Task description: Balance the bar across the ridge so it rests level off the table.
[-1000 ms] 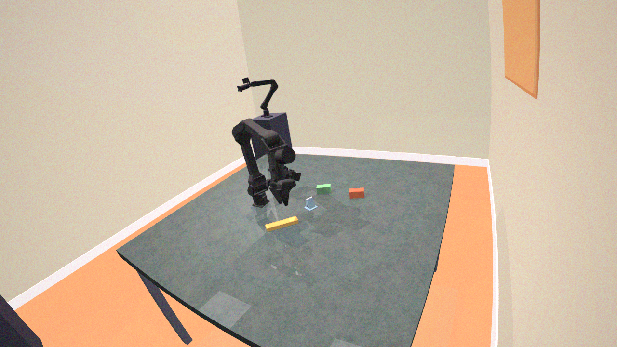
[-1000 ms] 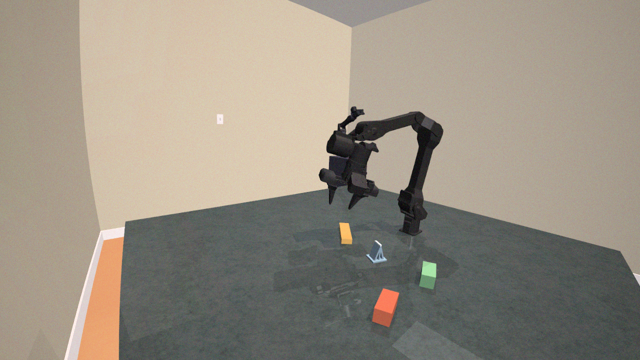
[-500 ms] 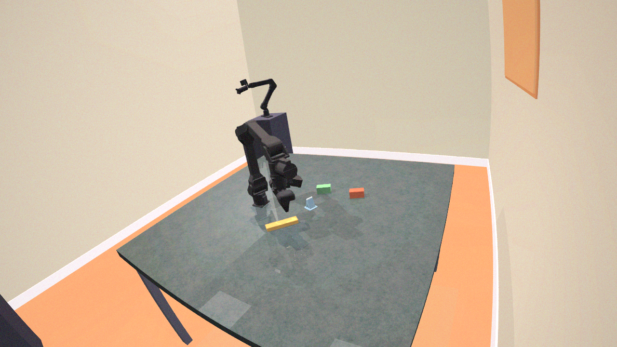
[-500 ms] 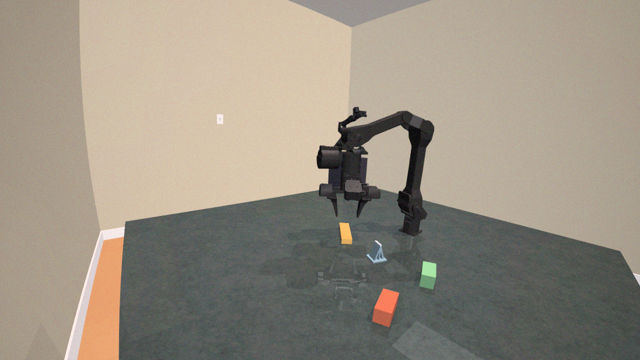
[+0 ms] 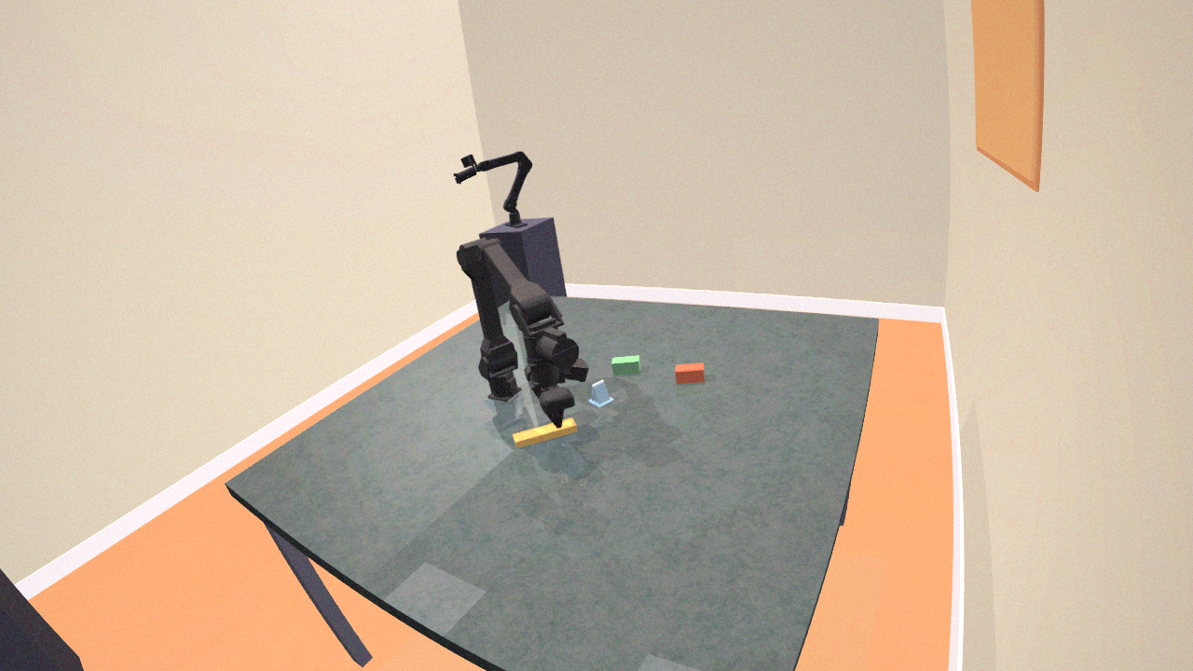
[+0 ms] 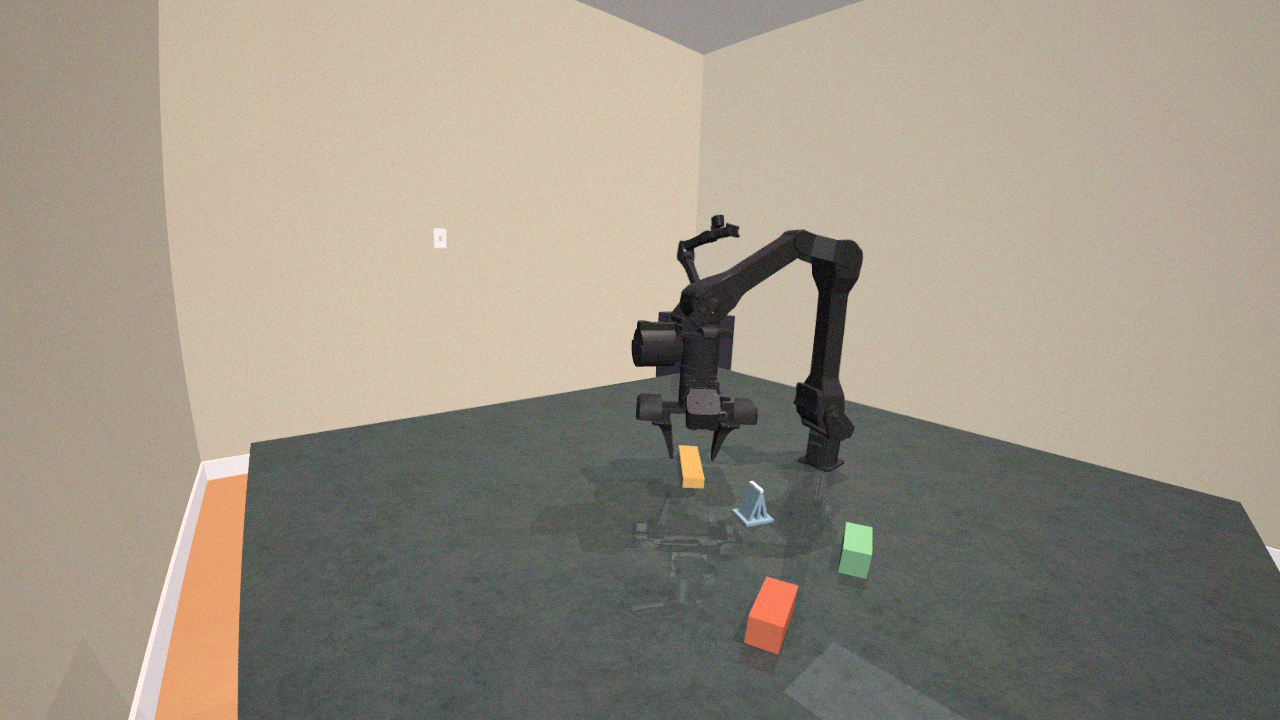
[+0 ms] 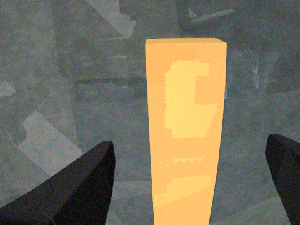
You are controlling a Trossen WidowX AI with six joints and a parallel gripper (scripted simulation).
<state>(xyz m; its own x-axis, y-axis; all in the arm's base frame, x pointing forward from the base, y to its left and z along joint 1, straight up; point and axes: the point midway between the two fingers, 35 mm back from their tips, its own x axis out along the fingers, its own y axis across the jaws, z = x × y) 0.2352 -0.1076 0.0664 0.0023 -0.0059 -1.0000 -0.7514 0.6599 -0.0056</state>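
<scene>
The bar lies 20 mm to the right of my gripper tip, 20 mm below it and 20 mm behind it. Also, from my gripper tip: red block (290 mm to the left, 180 mm ahead, 20 mm below); then green block (290 mm to the left, 20 mm below, 10 mm ahead).
</scene>
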